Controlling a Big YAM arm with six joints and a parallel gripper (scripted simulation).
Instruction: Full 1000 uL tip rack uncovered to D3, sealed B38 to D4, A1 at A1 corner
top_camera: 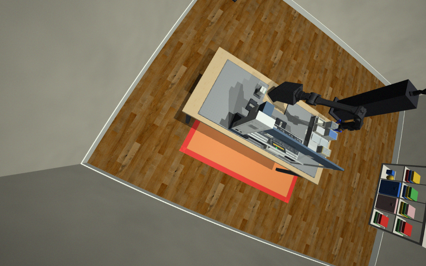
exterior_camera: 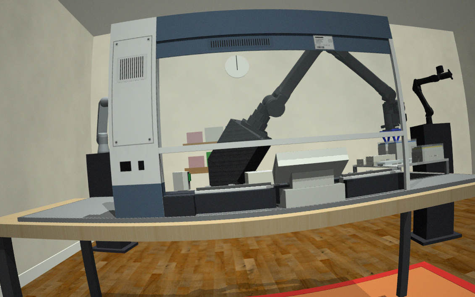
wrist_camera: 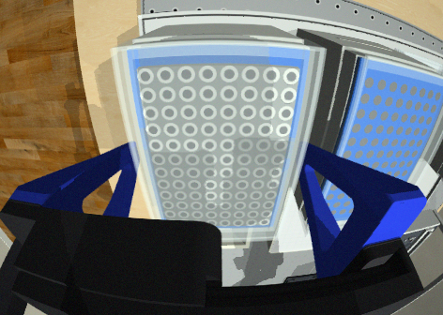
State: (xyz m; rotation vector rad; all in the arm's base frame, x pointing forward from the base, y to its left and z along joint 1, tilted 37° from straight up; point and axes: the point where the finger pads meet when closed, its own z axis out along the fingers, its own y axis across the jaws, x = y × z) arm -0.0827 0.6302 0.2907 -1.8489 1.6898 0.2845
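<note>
Now: hand 1 cm short of the blue tip rack, 1 cm to the left of it and 3 cm above it. Also, from my hand: shelf label: 20 cm ahead, 20 cm to the right, 15 cm below; pale reservoir: 2 cm ahead, 13 cm to the right, 8 cm below; shelf: 17 cm ahead, 4 cm to the right, 10 cm below.
</note>
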